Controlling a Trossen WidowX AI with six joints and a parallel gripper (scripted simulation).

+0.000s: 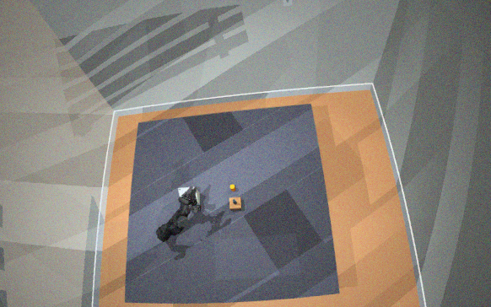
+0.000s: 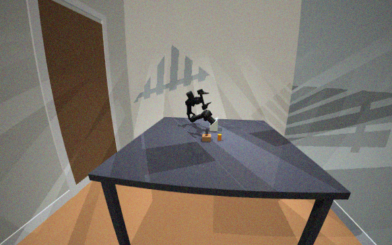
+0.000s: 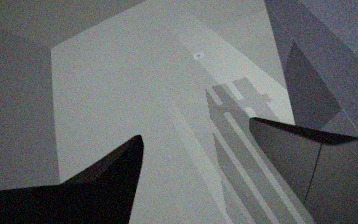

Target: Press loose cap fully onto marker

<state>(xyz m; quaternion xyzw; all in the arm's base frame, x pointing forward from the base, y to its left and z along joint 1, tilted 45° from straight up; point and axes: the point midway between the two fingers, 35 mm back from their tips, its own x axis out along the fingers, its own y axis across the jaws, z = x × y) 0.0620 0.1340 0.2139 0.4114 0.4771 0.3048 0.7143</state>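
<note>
My gripper tip is now 300 mm above the orange marker cap, 170 mm short of it and 100 mm to the right of it. Round my gripper tip: holder block 310 mm below, 190 mm ahead.
</note>
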